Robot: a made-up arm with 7 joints.
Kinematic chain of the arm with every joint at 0, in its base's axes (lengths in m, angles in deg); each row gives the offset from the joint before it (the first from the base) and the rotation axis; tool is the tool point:
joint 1: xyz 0 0 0.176 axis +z
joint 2: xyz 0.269 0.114 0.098 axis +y
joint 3: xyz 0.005 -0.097 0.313 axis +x
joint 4: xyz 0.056 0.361 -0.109 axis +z
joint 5: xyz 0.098 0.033 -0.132 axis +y
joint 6: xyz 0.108 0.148 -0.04 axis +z
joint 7: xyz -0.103 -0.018 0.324 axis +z
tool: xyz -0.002 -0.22 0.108
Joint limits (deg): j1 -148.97..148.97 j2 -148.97..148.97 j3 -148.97..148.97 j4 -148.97..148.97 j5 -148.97..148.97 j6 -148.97..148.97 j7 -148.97..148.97
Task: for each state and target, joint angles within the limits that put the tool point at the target. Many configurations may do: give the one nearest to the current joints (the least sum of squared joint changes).
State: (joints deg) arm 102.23 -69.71 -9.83 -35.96 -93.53 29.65 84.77
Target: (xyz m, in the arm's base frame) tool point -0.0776 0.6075 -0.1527
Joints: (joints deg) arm 81.35 -41.31 -51.41 -31.70 -136.32 39.21 105.78
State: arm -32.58 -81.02 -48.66 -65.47 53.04 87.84 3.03
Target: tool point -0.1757 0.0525 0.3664
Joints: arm -40.40 -92.71 -53.19 -80.05 24.99 68.43 -9.63
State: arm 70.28 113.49 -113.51 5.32 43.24 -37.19 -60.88
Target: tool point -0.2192 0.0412 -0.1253
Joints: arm 69.66 95.00 -83.42 -9.07 56.84 -41.45 -64.01
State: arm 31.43 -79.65 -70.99 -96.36 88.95 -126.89 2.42
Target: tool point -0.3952 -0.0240 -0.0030
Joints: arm -8.30 -121.77 -117.15 -128.15 86.69 -135.62 -10.23
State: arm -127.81 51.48 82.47 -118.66 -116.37 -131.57 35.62
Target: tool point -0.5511 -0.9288 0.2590
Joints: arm -148.97 49.48 76.72 -136.25 -112.86 -134.92 33.21
